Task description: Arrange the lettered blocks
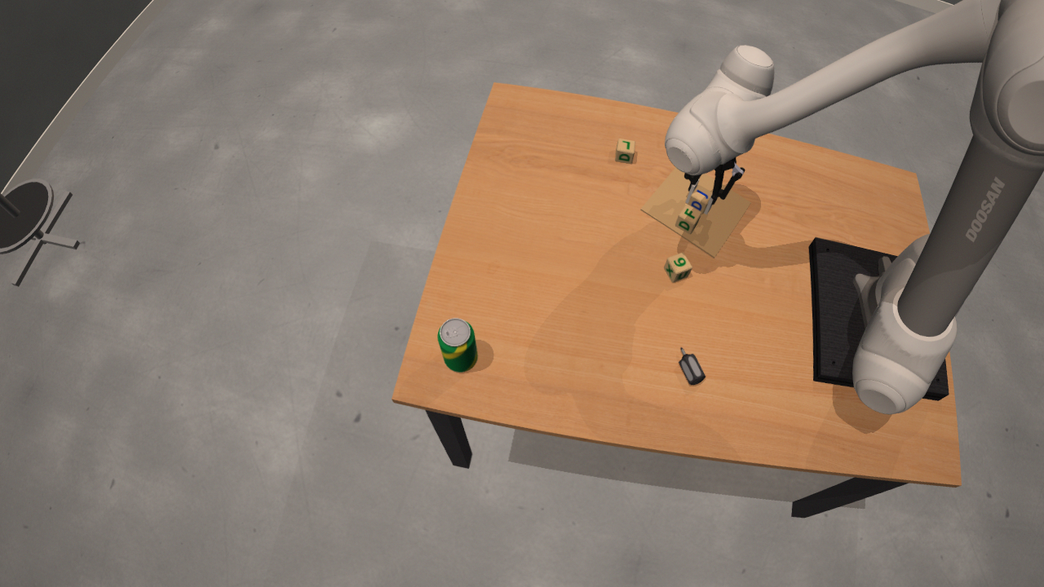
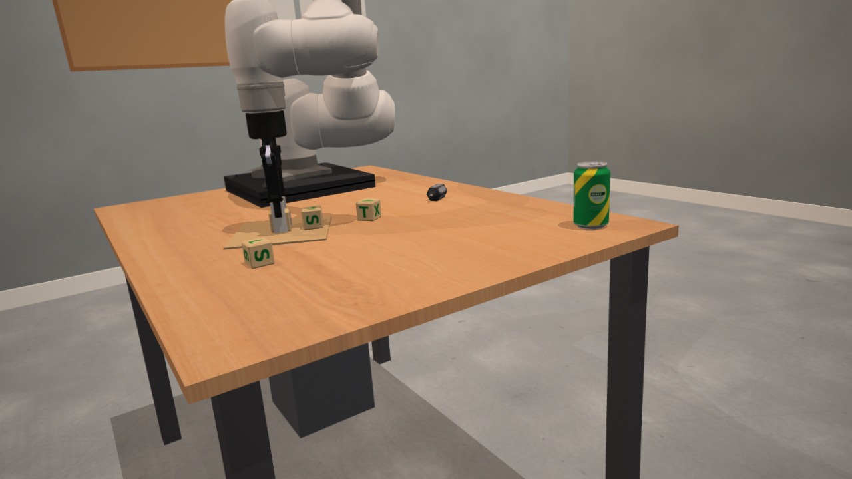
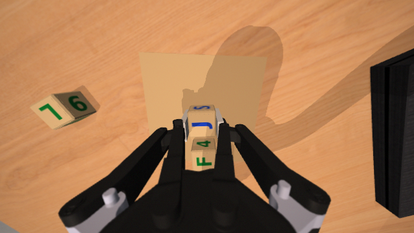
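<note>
My gripper is now 1 cm above the blue-lettered block. The rest, counted from my hand: soda can: 50 cm ahead, 40 cm to the left, 2 cm above; then tan mat: 4 cm below; then black tool: 40 cm to the left, 6 cm ahead, 2 cm below.
</note>
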